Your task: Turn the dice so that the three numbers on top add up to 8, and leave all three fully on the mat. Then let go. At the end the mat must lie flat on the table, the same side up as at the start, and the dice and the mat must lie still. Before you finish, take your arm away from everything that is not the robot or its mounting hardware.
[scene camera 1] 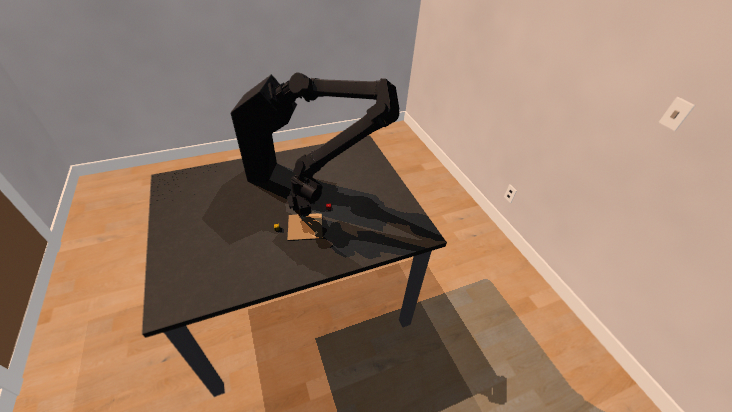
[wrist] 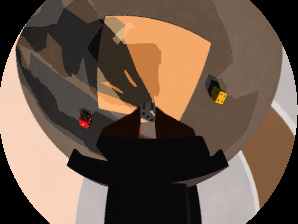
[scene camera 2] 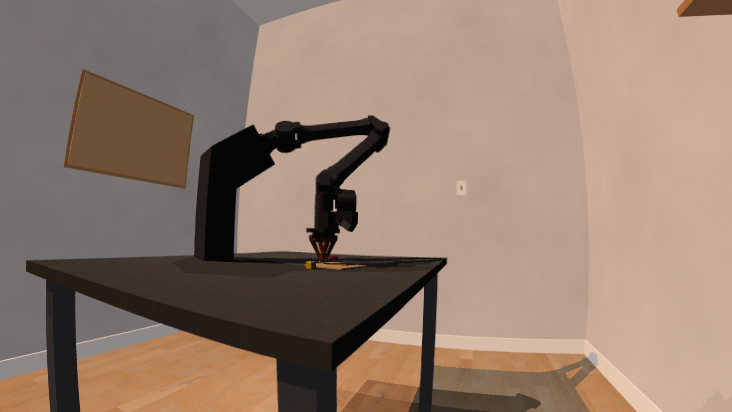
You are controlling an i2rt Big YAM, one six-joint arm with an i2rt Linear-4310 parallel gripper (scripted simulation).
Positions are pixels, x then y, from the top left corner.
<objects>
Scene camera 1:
tan mat: 310, 227
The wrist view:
my gripper: 147, 110
tan mat: 140, 59
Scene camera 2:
my gripper: 323, 261
</objects>
